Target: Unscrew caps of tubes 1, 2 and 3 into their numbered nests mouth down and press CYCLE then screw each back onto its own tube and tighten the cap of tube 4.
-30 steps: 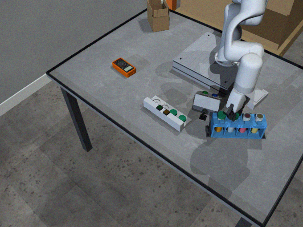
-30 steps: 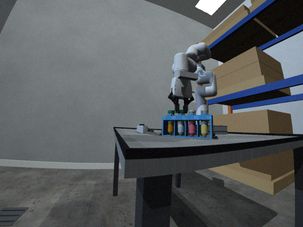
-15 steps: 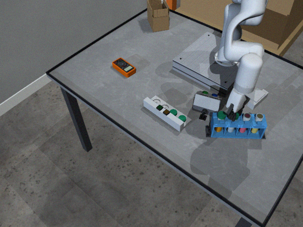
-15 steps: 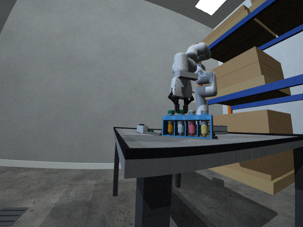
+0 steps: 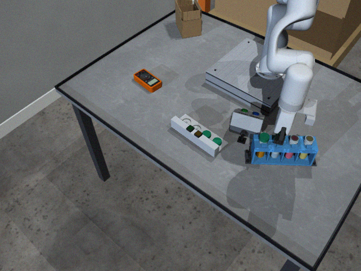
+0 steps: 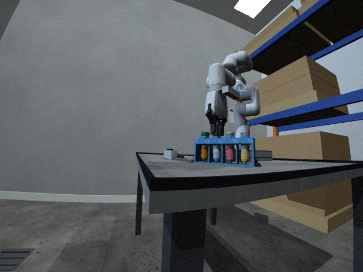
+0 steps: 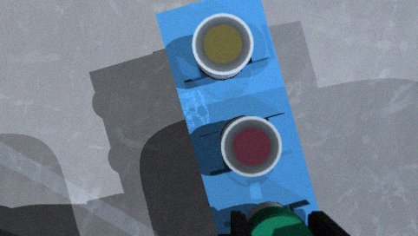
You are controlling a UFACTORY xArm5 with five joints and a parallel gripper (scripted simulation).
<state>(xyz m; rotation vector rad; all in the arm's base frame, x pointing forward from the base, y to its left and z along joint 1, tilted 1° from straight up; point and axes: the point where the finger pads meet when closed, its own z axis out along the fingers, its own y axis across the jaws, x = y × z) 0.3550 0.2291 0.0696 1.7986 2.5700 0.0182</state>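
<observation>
Now: hand 1 cm above the threaded neck. Also, from my hand: green key: 8 cm behind, 19 cm to the right, 6 cm below; blue key: 9 cm behind, 14 cm to the right, 6 cm below; key housing: 7 cm behind, 16 cm to the right, 8 cm below.
</observation>
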